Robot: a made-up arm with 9 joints. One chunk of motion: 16 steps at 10 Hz.
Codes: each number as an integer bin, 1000 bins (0 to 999) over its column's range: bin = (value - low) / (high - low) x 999, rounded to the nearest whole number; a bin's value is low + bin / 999 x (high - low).
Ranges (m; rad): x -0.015..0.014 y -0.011..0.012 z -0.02..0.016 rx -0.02..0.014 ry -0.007..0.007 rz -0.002..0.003
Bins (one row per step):
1: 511 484 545 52 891 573
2: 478 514 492 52 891 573
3: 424 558 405 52 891 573
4: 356 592 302 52 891 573
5: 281 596 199 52 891 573
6: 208 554 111 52 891 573
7: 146 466 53 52 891 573
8: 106 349 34 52 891 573
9: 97 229 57 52 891 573
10: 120 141 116 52 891 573
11: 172 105 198 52 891 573
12: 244 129 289 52 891 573
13: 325 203 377 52 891 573
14: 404 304 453 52 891 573
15: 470 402 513 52 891 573
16: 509 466 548 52 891 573
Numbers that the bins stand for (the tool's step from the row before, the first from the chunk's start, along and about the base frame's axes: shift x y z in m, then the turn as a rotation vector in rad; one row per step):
1: -0.00017 0.00014 -0.00036 -0.01823 0.00549 0.00087
2: -0.00112 0.00083 -0.00227 -0.01823 0.00549 0.00087
3: -0.00269 0.00185 -0.00541 -0.01823 0.00549 0.00087
4: -0.00467 0.00263 -0.00912 -0.01823 0.00549 0.00087
5: -0.00684 0.00272 -0.01283 -0.01823 0.00549 0.00087
6: -0.00896 0.00175 -0.01600 -0.01823 0.00549 0.00087
7: -0.01076 -0.00027 -0.01809 -0.01823 0.00549 0.00087
8: -0.01192 -0.00296 -0.01877 -0.01823 0.00549 0.00087
9: -0.01218 -0.00573 -0.01795 -0.01823 0.00549 0.00087
10: -0.01152 -0.00775 -0.01582 -0.01823 0.00549 0.00087
11: -0.01001 -0.00858 -0.01286 -0.01823 0.00549 0.00087
12: -0.00792 -0.00803 -0.00959 -0.01823 0.00549 0.00087
13: -0.00557 -0.00633 -0.00641 -0.01823 0.00549 0.00087
14: -0.00327 -0.00400 -0.00368 -0.01823 0.00549 0.00087
15: -0.00136 -0.00174 -0.00151 -0.01823 0.00549 0.00087
16: -0.00022 -0.00027 -0.00025 -0.01823 0.00549 0.00087

